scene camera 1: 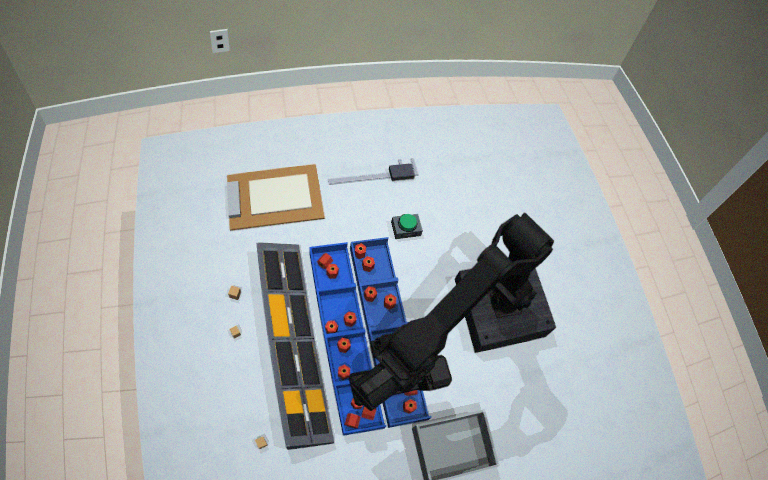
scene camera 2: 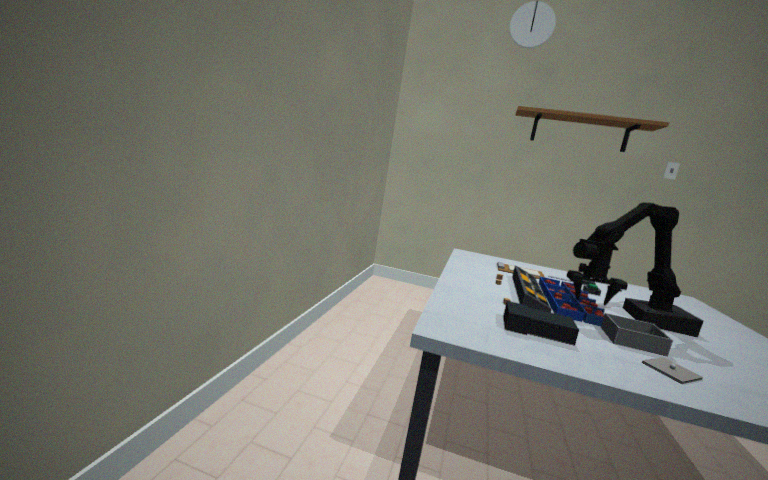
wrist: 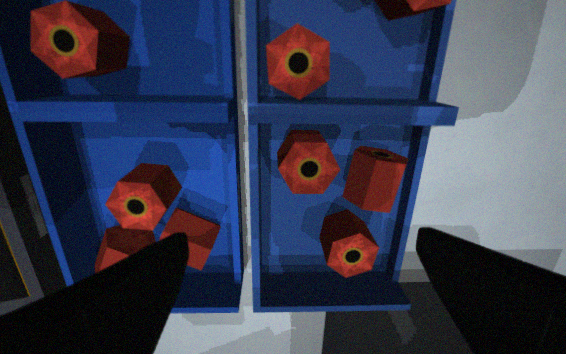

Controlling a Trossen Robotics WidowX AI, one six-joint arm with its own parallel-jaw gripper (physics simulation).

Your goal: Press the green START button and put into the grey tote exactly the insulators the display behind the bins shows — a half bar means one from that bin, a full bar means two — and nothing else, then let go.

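The green START button stands beyond the far end of the blue bins. The display shows one full yellow bar in its second section from the far end, and two half bars in its nearest section. The grey tote looks empty. My gripper is open and empty, above the near bins; the arm hides it in scene camera 1. In the wrist view, the near right bin holds three red insulators, one tilted; the near left bin holds three, partly behind a finger.
A clipboard and a caliper lie beyond the bins. Small wooden blocks lie behind the display. A long black box and a flat plate lie near the table edge in scene camera 2.
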